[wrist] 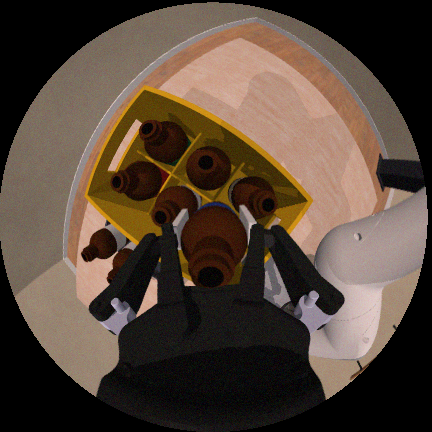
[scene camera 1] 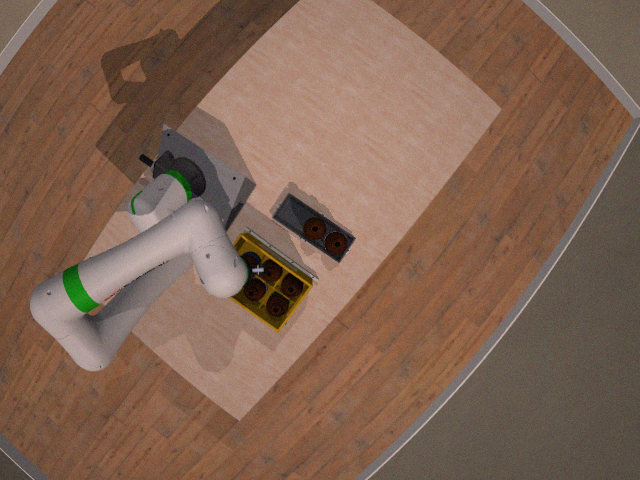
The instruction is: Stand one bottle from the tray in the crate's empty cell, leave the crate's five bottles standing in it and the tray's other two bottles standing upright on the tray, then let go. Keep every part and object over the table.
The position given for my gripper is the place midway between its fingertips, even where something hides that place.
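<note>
Here I can see my gripper (wrist: 213,215), and I can see a blue-labelled bottle (wrist: 213,240) as well.
</note>
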